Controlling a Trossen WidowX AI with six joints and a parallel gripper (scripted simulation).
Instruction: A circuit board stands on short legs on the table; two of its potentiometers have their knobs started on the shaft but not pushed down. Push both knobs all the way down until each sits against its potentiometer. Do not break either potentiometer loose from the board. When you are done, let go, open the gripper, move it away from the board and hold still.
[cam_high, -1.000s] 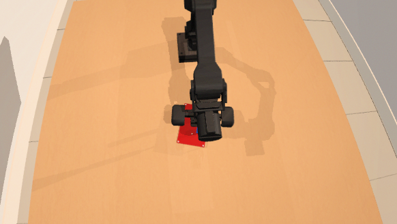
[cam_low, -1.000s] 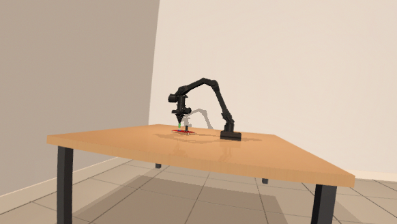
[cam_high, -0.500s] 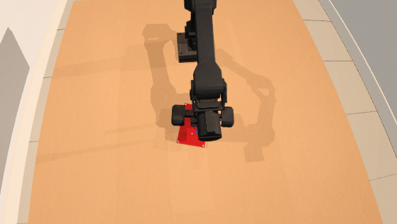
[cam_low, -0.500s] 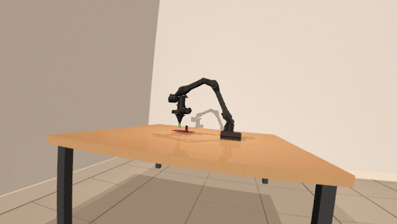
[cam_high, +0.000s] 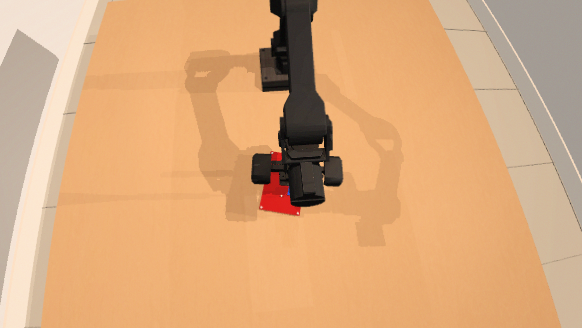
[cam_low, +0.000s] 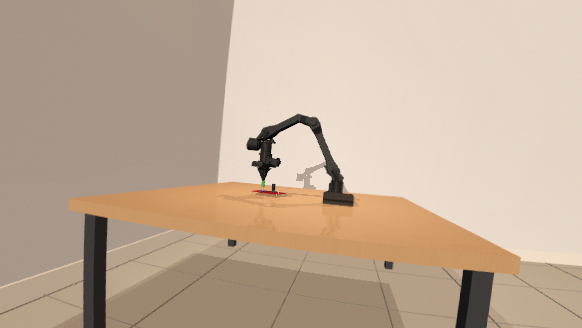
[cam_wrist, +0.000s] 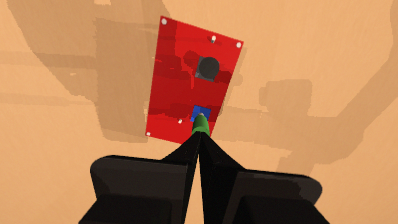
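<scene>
The green knob is 20 mm below my gripper tip. Also, from my gripper tip: black knob 60 mm behind, 30 mm below, 10 mm to the left.
</scene>
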